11 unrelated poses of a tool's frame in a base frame.
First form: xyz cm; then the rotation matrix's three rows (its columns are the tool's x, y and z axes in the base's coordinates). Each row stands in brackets.
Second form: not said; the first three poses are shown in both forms.
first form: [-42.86 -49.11 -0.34], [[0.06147 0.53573 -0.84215], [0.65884 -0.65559 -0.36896], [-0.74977 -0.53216 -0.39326]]
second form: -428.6 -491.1 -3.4 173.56 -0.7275 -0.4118 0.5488
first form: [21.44 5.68 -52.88], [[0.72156 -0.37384 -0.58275], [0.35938 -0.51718 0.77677], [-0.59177 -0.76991 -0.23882]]
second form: 214.4 56.8 -528.8 121.15 -0.9036 0.0053 0.4284
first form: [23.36 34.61 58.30], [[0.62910 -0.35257 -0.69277], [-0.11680 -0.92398 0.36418], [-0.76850 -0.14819 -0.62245]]
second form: 233.6 346.1 583.0 163.47 -0.9004 0.1331 0.4143
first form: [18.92 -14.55 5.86], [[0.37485 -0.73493 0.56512], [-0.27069 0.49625 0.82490], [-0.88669 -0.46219 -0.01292]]
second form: 189.2 -145.5 58.6 94.07 -0.6452 0.7277 0.2327
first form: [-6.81 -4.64 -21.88], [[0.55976 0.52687 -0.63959], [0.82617 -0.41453 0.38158], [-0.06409 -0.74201 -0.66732]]
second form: -68.1 -46.4 -218.8 139.56 -0.8660 -0.4436 0.2307
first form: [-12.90 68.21 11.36], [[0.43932 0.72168 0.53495], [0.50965 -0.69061 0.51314], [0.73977 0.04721 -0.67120]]
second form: -129.0 682.1 113.6 164.00 -0.8451 -0.3715 -0.3846
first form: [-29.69 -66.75 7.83], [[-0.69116 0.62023 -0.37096], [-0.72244 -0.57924 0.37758], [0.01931 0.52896 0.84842]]
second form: -296.9 -667.5 78.3 135.32 0.1076 -0.2775 -0.9547
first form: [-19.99 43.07 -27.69], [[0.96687 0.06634 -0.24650], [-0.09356 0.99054 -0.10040], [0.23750 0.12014 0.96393]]
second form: -199.9 430.7 -276.9 16.12 0.3971 -0.8715 -0.2879
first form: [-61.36 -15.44 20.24], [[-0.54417 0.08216 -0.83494], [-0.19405 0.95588 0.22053], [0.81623 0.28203 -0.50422]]
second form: -613.6 -154.4 202.4 123.11 0.0367 -0.9856 -0.1649
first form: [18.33 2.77 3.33], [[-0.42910 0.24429 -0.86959], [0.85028 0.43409 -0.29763], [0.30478 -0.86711 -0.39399]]
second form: 183.3 27.7 33.3 133.99 -0.3958 -0.8161 0.4211
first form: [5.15 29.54 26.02], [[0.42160 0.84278 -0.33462], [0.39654 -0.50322 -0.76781], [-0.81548 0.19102 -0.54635]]
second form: 51.5 295.4 260.2 144.49 0.8253 0.4139 -0.3841
